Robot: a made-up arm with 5 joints.
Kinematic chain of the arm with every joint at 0, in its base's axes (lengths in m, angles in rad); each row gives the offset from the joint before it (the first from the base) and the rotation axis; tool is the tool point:
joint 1: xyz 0 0 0.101 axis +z
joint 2: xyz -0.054 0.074 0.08 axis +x
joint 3: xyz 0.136 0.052 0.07 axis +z
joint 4: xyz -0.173 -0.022 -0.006 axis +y
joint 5: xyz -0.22 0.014 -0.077 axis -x
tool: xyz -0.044 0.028 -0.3
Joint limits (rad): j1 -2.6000..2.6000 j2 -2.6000..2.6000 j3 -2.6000..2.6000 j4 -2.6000..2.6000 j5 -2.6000..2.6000
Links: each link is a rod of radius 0.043 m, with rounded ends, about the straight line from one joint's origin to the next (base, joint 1, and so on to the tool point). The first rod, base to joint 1, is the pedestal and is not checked.
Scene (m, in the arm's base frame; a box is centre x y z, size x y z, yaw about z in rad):
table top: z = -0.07
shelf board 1: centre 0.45 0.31 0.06 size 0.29 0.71 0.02 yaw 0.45
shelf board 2: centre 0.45 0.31 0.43 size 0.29 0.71 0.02 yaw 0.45
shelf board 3: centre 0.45 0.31 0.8 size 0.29 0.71 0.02 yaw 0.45
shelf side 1: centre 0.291 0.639 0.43 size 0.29 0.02 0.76 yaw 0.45
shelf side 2: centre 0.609 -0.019 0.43 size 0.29 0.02 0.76 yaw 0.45
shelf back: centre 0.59 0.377 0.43 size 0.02 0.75 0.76 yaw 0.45
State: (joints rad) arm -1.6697 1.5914 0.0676 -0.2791 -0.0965
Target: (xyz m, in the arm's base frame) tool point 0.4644 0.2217 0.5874
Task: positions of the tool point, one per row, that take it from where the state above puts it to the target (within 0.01 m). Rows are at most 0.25 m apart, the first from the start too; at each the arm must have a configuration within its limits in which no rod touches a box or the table.
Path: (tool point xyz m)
1: 0.3277 0.3960 0.3095
2: 0.1153 0.4994 0.3587
3: 0.0513 0.4340 0.5260
4: 0.1717 0.3838 0.5931
5: 0.3167 0.3134 0.6162
6: 0.4644 0.2217 0.5874

